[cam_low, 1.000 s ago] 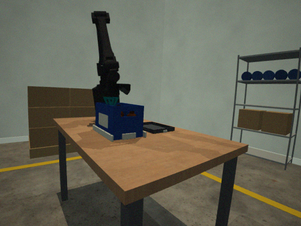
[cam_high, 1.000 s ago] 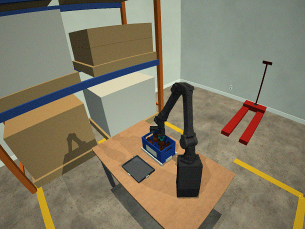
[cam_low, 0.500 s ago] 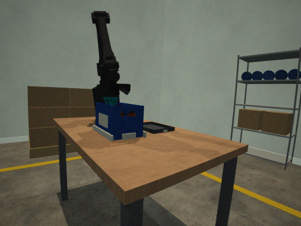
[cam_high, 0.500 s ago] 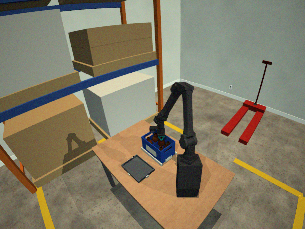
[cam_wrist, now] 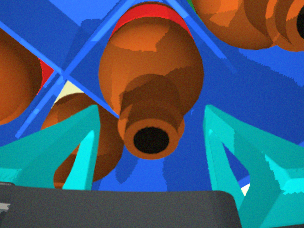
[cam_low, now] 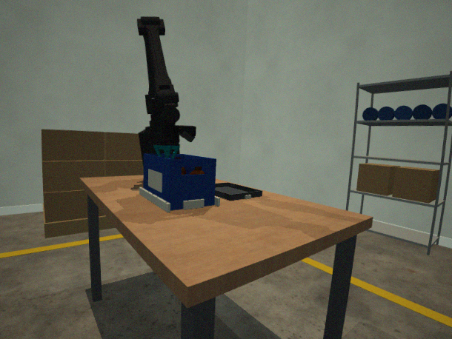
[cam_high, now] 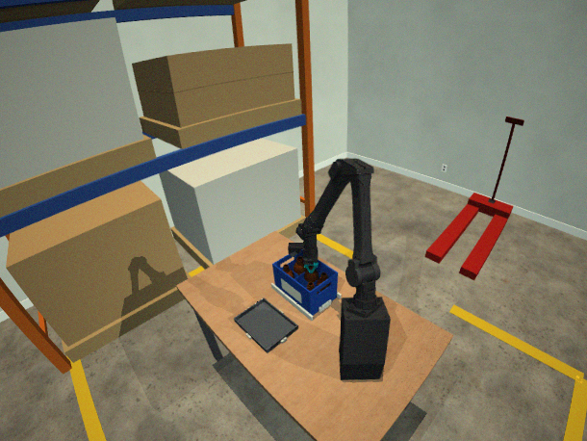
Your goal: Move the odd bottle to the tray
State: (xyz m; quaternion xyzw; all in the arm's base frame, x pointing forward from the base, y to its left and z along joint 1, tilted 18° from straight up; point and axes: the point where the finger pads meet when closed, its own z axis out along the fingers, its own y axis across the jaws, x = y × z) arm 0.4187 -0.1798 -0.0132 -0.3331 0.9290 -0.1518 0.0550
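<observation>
My gripper is now 10 mm short of the crate, 40 mm to the right of it and 70 mm above it. Round my hand: bottle (100 mm ahead, 80 mm to the left, 60 mm below); then dark tray (20 mm ahead, 320 mm to the left, 140 mm below).
</observation>
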